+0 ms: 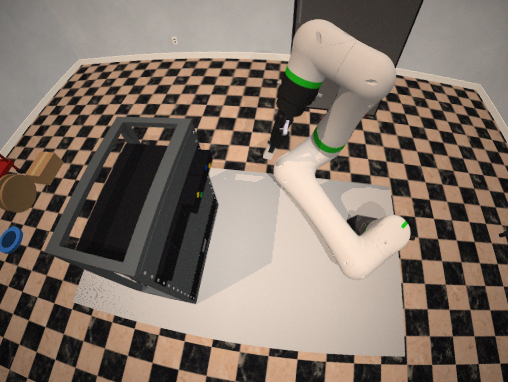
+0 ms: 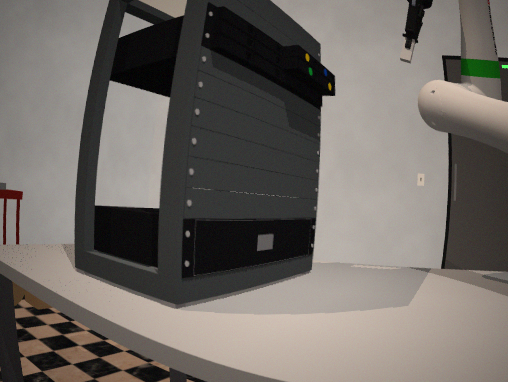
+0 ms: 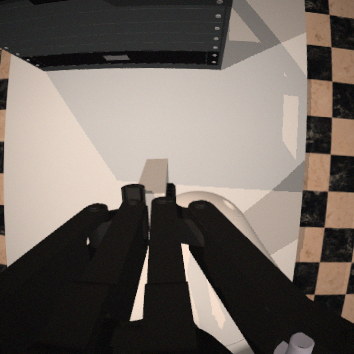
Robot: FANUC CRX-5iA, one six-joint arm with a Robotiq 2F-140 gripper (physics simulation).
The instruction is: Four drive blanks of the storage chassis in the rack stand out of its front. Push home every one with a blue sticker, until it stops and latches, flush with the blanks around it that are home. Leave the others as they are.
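The rack (image 1: 151,200) (image 2: 172,200) (image 3: 125,30) holds the black storage chassis (image 2: 240,37) near its top. At the right of its front, drive blanks stand out as a dark block. Their stickers are a yellow one (image 2: 307,57) above a green one (image 2: 310,71), and farther right a blue one (image 2: 325,72) (image 1: 206,168) above another yellow one (image 2: 329,86). The blanks' separate edges and depths are hard to tell. My gripper (image 1: 269,152) (image 2: 407,53) (image 3: 157,175) is shut and empty, its pale fingertips in the air to the right of the rack, apart from the blanks.
The rack stands on a pale table (image 1: 300,310) (image 2: 350,340) (image 3: 30,150). A black unit (image 2: 225,247) with a grey label sits low in it. My own arm (image 1: 320,210) bends over the table's right part. A dark cabinet (image 1: 350,30) (image 2: 475,210) stands by the wall.
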